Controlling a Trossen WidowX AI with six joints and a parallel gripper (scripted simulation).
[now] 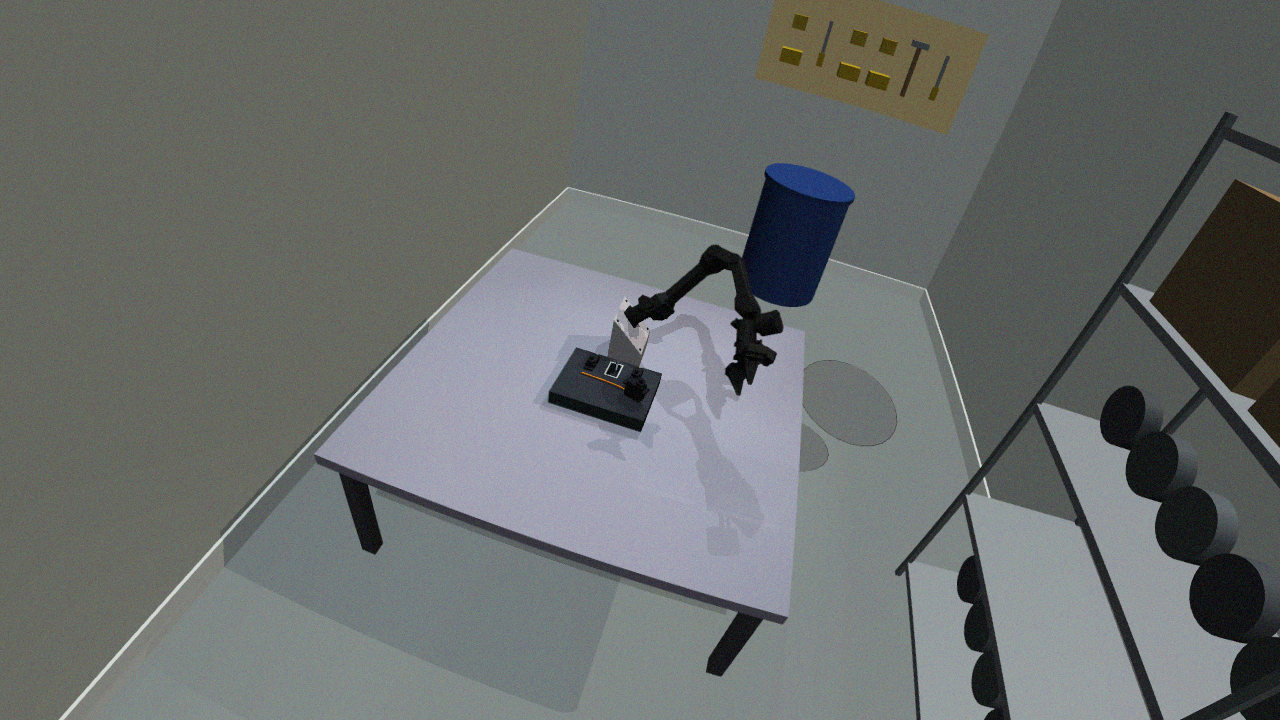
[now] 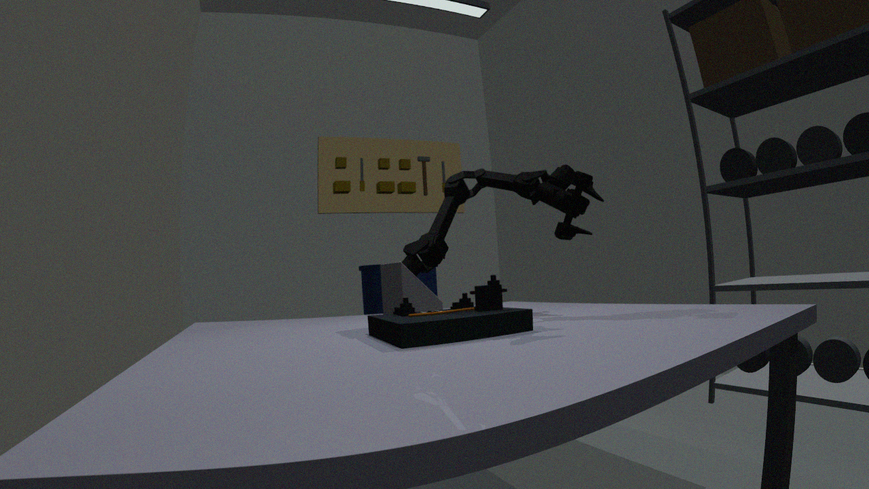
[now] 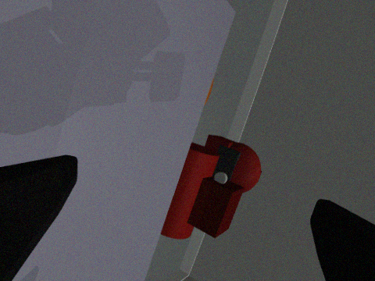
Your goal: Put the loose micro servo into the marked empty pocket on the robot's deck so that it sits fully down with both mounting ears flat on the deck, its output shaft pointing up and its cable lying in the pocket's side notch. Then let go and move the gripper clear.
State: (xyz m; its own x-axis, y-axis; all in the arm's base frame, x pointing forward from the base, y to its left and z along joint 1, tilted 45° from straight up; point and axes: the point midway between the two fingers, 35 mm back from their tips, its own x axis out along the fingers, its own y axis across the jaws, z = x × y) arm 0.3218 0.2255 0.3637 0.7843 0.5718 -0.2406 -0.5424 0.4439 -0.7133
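Now: the dark deck 40 cm to the right of my gripper tip, 23 cm below it and 3 cm behind it.
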